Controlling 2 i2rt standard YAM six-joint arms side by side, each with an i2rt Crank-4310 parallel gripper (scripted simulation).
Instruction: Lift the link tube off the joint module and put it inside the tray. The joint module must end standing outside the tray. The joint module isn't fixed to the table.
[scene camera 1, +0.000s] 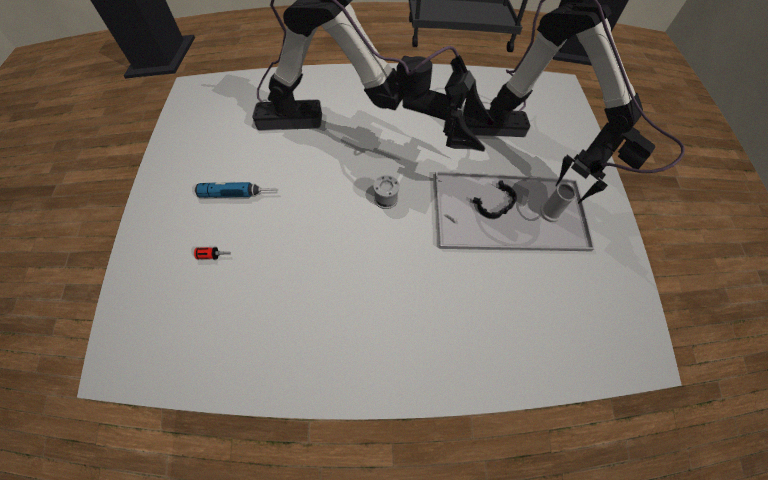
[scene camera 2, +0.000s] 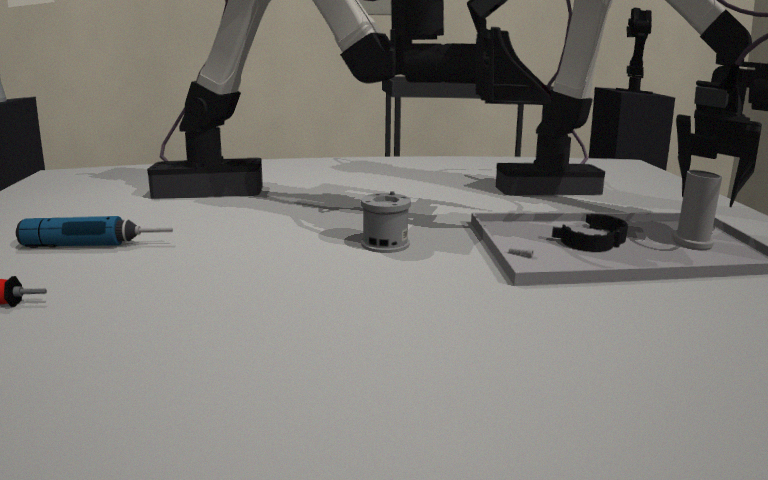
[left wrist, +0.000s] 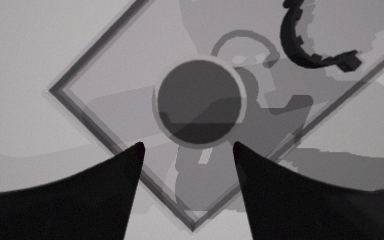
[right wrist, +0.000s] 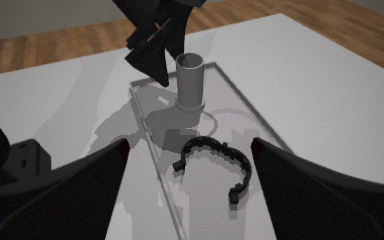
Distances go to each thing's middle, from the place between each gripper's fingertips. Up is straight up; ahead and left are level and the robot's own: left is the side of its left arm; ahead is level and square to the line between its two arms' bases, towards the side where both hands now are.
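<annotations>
Grey link tube (scene camera 2: 702, 188), counted from my left hand: 20 mm ahead, 30 mm to the right, 10 mm below. Also from my left hand: joint module (scene camera 2: 385, 224), 480 mm to the right and 40 mm below; tray (left wrist: 106, 89), 30 mm ahead, 130 mm to the right, 60 mm below; black clamp ring (scene camera 2: 618, 228), 10 mm ahead, 180 mm to the right, 50 mm below.
My right hand (scene camera 2: 551, 97) is 7 cm to the right of the black clamp ring, 7 cm short of it and 18 cm above it. Counted from my right hand: grey link tube, 8 cm ahead, 22 cm to the left, 14 cm below; joint module, 6 cm ahead, 22 cm to the right, 16 cm below; tray, 9 cm ahead, 12 cm to the left, 19 cm below.
</annotations>
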